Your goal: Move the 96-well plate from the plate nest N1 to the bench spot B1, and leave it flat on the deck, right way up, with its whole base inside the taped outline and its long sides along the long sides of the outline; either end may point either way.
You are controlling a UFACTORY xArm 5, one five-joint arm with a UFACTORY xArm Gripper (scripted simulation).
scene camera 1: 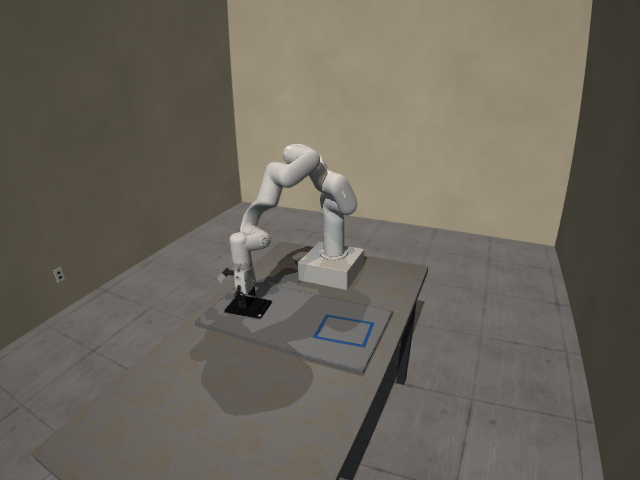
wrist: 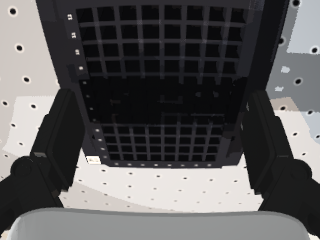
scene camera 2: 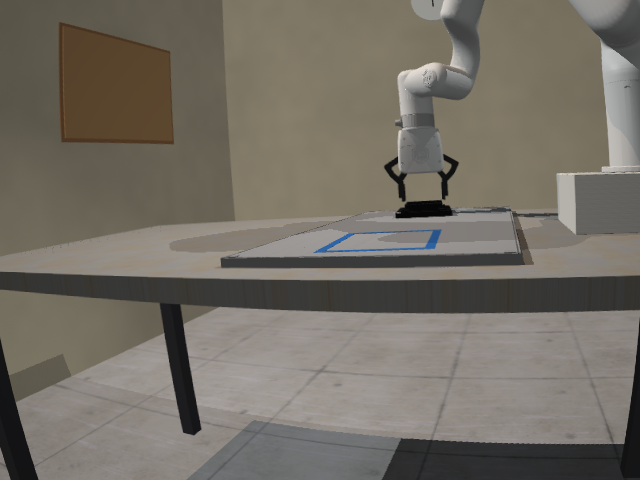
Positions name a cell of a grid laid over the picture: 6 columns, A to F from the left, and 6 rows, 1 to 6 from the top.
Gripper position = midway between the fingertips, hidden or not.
Observation:
In view: the gripper (scene camera 2: D3) and a black 96-well plate (wrist: D4).
The gripper also shows in the wrist view (wrist: D3).

